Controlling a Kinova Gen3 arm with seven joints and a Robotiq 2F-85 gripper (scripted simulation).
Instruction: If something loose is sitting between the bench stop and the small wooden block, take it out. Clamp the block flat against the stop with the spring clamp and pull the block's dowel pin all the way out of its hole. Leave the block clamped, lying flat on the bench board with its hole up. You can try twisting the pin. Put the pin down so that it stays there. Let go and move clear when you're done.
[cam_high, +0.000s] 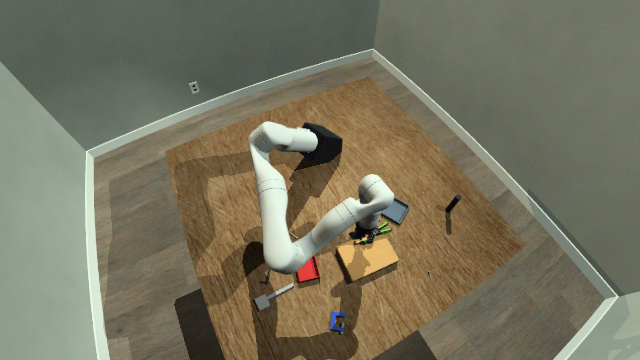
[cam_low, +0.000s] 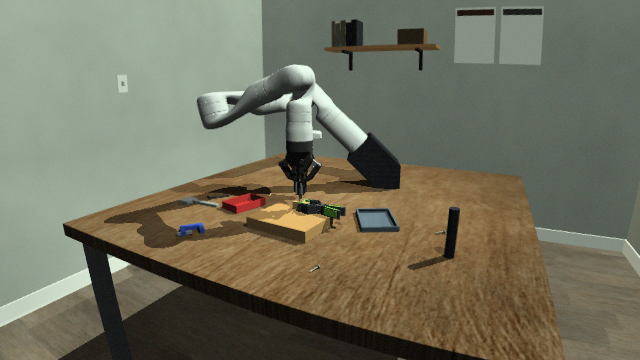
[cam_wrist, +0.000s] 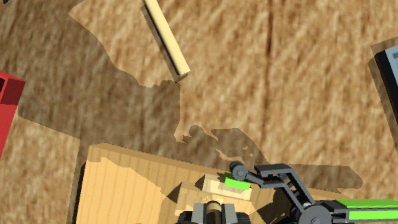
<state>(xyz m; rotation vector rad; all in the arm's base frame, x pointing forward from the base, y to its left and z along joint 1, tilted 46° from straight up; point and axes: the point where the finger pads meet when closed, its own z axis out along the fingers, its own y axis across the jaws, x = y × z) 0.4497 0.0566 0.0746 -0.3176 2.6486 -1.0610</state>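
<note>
Now: hand 20 mm above the dowel pin. The rest, counted from my hand: thin pale stick 120 mm behind, 90 mm below, 50 mm to the right; then small wooden block 50 mm below; then tan bench board 70 mm below, 60 mm ahead.
</note>
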